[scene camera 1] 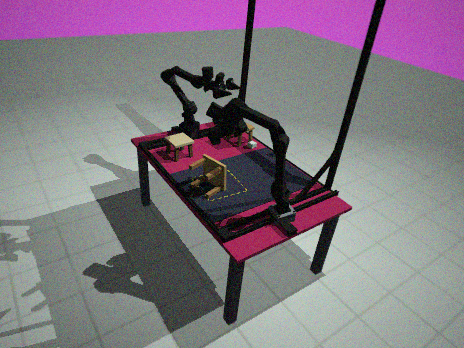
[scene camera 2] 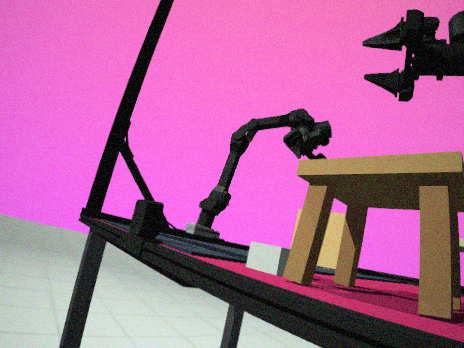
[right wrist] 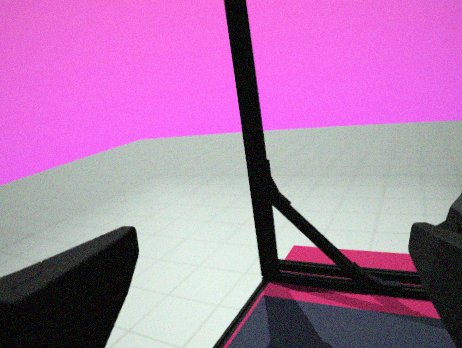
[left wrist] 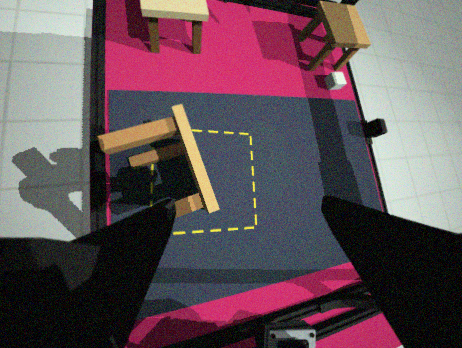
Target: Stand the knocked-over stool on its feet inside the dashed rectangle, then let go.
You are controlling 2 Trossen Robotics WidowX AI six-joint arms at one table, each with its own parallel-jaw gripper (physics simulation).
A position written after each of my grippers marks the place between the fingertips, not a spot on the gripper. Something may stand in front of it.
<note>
My left gripper (scene camera 2: 308, 166) is open, with nothing in its grasp. My right gripper (scene camera 2: 363, 61) is open, holding nothing. The table carries a small white block (scene camera 2: 270, 259).
My left gripper also shows in the left wrist view (left wrist: 248, 204). My right gripper shows as well in the right wrist view (right wrist: 274, 239). The right wrist view does not show the small white block: it is out of frame.
</note>
